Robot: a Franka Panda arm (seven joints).
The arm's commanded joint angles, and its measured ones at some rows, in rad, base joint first. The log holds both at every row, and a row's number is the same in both.
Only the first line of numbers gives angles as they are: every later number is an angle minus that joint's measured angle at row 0.
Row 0, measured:
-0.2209, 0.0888, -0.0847, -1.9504, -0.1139, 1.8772, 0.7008
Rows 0 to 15, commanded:
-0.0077, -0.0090, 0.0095, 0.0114, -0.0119, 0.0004, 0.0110
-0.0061, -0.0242, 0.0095, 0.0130, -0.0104, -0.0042, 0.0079
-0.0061, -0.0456, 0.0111, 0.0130, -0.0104, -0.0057, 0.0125
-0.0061, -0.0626, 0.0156, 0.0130, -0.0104, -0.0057, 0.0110
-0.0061, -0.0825, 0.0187, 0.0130, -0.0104, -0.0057, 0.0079
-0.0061, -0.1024, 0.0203, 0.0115, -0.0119, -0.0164, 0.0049
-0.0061, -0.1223, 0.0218, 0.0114, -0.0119, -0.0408, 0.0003
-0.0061, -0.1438, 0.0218, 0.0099, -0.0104, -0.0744, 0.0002
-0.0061, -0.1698, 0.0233, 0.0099, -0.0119, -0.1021, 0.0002
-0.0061, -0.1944, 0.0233, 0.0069, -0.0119, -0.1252, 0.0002
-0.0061, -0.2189, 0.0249, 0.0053, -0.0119, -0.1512, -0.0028
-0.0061, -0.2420, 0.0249, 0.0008, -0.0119, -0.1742, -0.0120
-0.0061, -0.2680, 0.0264, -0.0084, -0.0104, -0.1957, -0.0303
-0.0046, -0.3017, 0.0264, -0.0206, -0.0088, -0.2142, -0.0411
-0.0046, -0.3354, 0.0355, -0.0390, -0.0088, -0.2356, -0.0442
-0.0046, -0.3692, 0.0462, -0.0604, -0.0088, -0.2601, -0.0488
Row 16, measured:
0.0010, -0.2588, 0.0156, 0.0118, 0.0000, -0.2090, -0.0259
